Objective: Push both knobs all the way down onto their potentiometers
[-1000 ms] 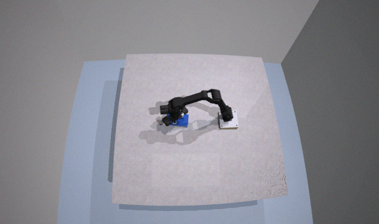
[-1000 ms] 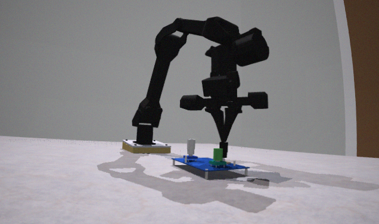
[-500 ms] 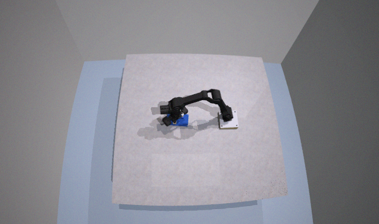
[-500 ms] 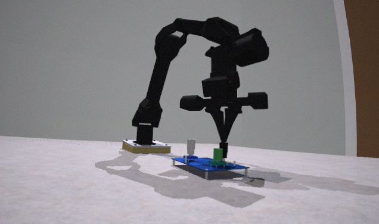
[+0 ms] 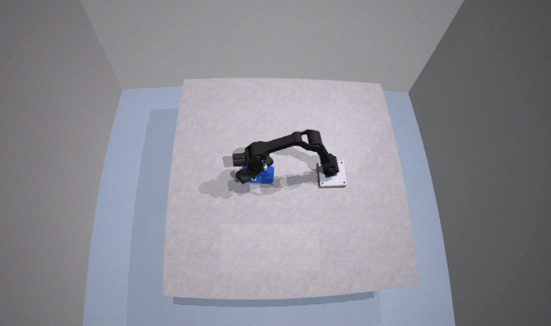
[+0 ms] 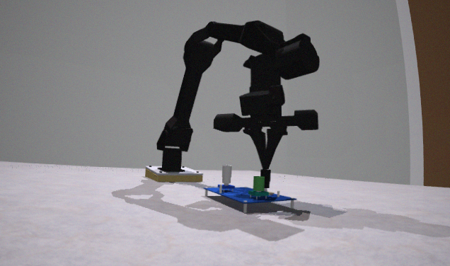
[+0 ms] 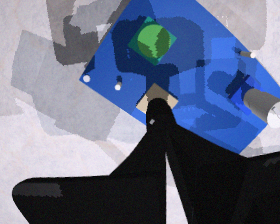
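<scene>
My gripper tip is now 60 mm past the potentiometer knob, 40 mm to the left of it and 10 mm above it.
</scene>
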